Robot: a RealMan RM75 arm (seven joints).
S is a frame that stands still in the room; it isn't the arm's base.
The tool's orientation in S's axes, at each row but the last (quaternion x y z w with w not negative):
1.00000, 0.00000, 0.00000, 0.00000
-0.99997, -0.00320, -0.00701, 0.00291
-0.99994, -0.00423, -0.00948, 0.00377
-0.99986, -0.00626, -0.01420, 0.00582
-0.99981, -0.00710, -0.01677, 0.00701
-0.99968, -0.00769, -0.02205, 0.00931
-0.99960, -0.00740, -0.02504, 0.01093
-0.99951, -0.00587, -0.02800, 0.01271
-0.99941, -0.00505, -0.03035, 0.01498
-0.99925, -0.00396, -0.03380, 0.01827
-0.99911, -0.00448, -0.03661, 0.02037
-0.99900, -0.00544, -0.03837, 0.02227
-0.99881, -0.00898, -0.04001, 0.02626
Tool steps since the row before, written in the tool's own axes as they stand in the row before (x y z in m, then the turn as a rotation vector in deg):
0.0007, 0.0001, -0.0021, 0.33, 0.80, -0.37
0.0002, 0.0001, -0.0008, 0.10, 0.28, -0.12
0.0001, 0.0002, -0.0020, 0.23, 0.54, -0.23
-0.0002, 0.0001, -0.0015, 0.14, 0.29, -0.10
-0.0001, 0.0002, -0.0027, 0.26, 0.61, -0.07
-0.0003, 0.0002, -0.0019, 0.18, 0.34, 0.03
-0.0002, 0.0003, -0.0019, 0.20, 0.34, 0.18
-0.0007, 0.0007, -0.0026, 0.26, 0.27, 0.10
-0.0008, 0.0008, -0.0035, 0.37, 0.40, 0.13
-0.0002, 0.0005, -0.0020, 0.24, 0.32, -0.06
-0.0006, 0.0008, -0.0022, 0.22, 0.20, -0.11
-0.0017, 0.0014, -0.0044, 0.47, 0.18, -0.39
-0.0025, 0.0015, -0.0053, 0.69, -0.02, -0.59
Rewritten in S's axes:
0.0007, -0.0001, 0.0021, 0.33, -0.80, 0.37
0.0002, -0.0001, 0.0008, 0.10, -0.28, 0.12
0.0001, -0.0002, 0.0020, 0.23, -0.54, 0.23
-0.0002, -0.0001, 0.0015, 0.14, -0.29, 0.10
-0.0002, -0.0002, 0.0027, 0.27, -0.61, 0.07
-0.0004, -0.0002, 0.0019, 0.19, -0.34, -0.03
-0.0003, -0.0003, 0.0019, 0.21, -0.33, -0.18
-0.0008, -0.0008, 0.0025, 0.27, -0.26, -0.09
-0.0010, -0.0009, 0.0034, 0.38, -0.39, -0.12
-0.0003, -0.0006, 0.0020, 0.24, -0.32, 0.06
-0.0008, -0.0009, 0.0021, 0.21, -0.20, 0.12
-0.0020, -0.0016, 0.0042, 0.44, -0.19, 0.42
-0.0029, -0.0018, 0.0050, 0.64, 0.00, 0.64

